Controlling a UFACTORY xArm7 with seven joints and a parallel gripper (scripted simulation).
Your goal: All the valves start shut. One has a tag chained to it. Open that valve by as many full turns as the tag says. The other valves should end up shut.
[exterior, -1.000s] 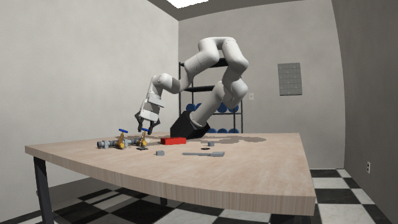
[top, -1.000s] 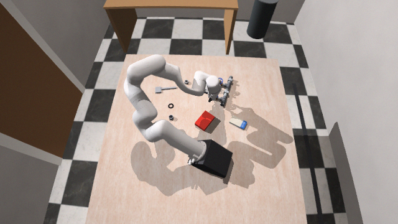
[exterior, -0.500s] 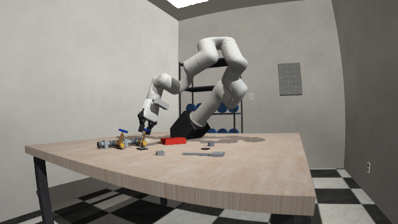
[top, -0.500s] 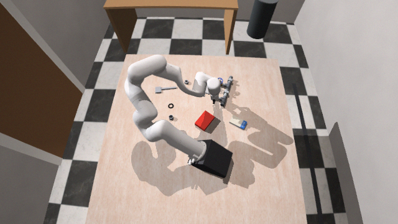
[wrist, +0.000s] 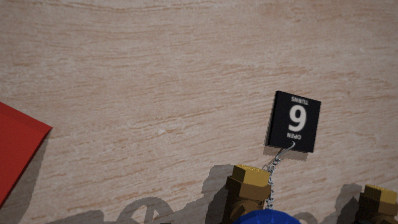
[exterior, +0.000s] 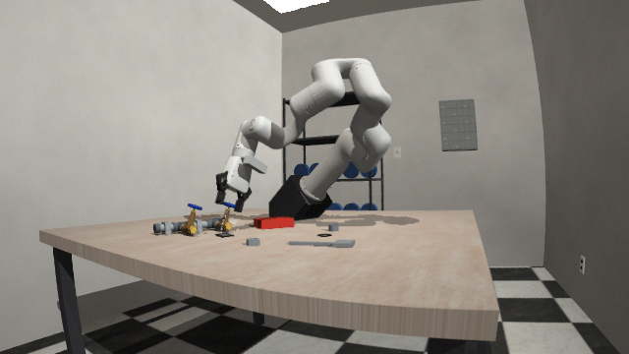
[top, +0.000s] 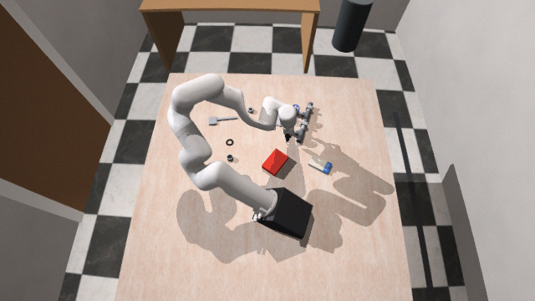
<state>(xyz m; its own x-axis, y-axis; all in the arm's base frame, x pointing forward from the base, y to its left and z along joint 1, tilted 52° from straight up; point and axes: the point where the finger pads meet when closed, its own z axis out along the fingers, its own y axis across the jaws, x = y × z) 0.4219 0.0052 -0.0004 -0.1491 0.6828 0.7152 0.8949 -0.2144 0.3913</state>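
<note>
My hand is 80 mm above the black tag, 70 mm short of it and 60 mm to the right of it. Also, from my hand: red block: 170 mm behind, 70 mm below, 20 mm to the left; white box: 200 mm to the right, 120 mm behind, 80 mm below; grey flat tool: 390 mm to the left, 80 mm below.
</note>
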